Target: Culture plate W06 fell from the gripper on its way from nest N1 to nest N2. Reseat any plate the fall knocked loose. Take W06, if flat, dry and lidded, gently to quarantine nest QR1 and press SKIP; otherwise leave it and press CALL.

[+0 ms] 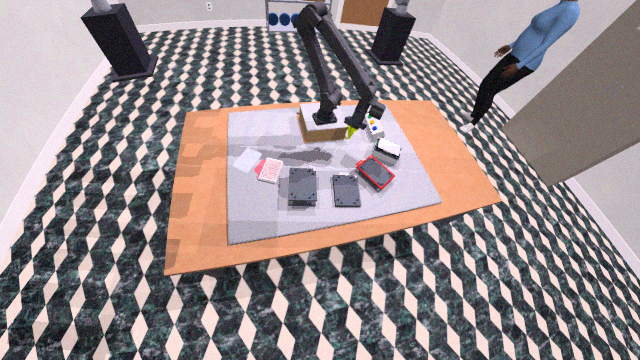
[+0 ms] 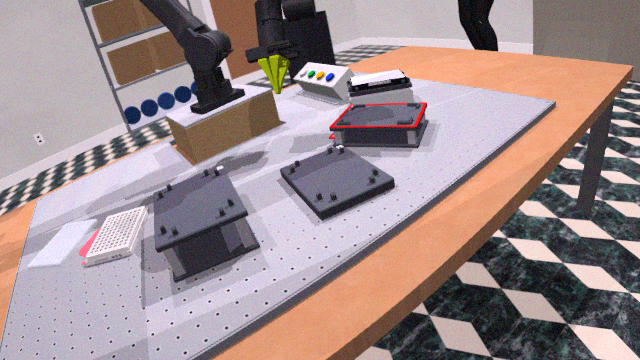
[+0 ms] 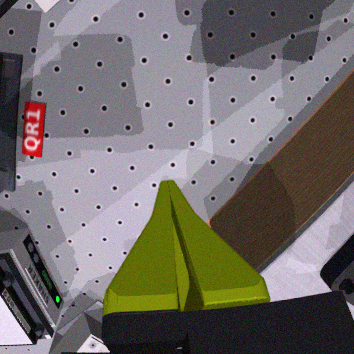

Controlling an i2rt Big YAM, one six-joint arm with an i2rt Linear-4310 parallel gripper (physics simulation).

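Where they show: gripper, between the fingertips: (image 1: 348, 138) (image 2: 278, 93) (image 3: 166, 188); arm's base, origin of its link: (image 1: 324, 118) (image 2: 218, 103).
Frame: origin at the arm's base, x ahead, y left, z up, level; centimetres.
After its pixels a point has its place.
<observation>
A white welled plate (image 1: 270, 170) @(x 22.0, y -33.8, z -7.3 cm) (image 2: 119, 234) @(x 23.5, y -33.2, z -7.2 cm) lies on the board at the left with its wells uncovered. A pink patch (image 1: 259, 169) @(x 19.3, y -38.8, z -8.6 cm) (image 2: 88, 246) @(x 18.6, y -39.2, z -8.6 cm) shows beside it, and a clear lid (image 1: 247, 159) @(x 12.6, y -43.6, z -7.9 cm) (image 2: 62, 244) @(x 13.7, y -43.7, z -7.9 cm) lies apart. A tall dark nest (image 1: 302, 184) @(x 35.4, y -22.0, z -2.8 cm) (image 2: 200, 205) @(x 37.3, y -21.5, z -2.8 cm) and a low one (image 1: 346, 190) @(x 41.1, y -1.9, z -7.1 cm) (image 2: 337, 180) @(x 43.2, y -2.8, z -7.1 cm) hold no plate. The red-rimmed nest (image 1: 375, 172) @(x 36.3, y 15.4, z -4.7 cm) (image 2: 380, 116) @(x 36.6, y 15.3, z -4.7 cm) has a QR1 label (image 3: 33, 129) @(x 27.0, y 11.9, z -8.5 cm). A white-topped plate (image 1: 389, 146) @(x 24.3, y 29.3, z -1.7 cm) (image 2: 378, 78) @(x 25.5, y 28.4, z -1.8 cm) on the shaker looks slightly tilted. My gripper (image 1: 351, 133) @(x 17.5, y 6.5, z 1.1 cm) (image 2: 277, 90) @(x 17.5, y 6.5, z 1.1 cm) (image 3: 166, 188) @(x 17.5, y 6.5, z 1.1 cm) is shut and empty, high near the button box (image 1: 374, 128) @(x 10.0, y 27.2, z -2.0 cm) (image 2: 324, 82) @(x 8.2, y 26.5, z -3.3 cm).
The arm's pedestal (image 1: 325, 133) @(x 7.6, y -1.6, z -3.5 cm) (image 2: 227, 125) @(x 7.6, y -2.4, z -3.8 cm) (image 3: 285, 190) @(x 8.0, y 3.0, z -4.5 cm) stands beside the gripper. The shaker (image 2: 382, 95) @(x 28.0, y 26.2, z -4.9 cm) (image 3: 42, 285) @(x 19.0, y 24.3, z -6.0 cm) stands between the button box and QR1. A person (image 1: 545, 30) stands beyond the table's right side. Button lettering is too small to read.
</observation>
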